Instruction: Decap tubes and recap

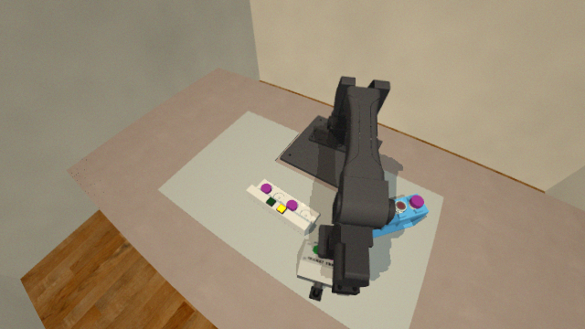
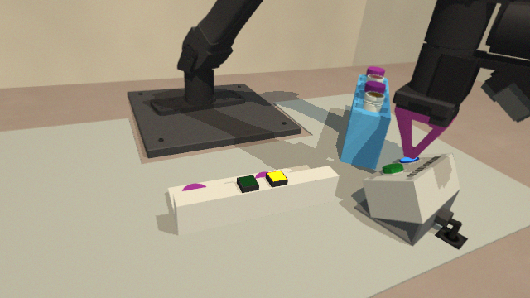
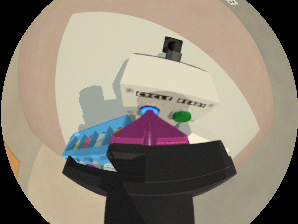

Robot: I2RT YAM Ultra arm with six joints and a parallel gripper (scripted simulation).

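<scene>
Right now the blue cycle key is 1 cm below my hand. The rest, counted from my hand: green ready key: 4 cm to the right, 1 cm below, 1 cm ahead.
</scene>
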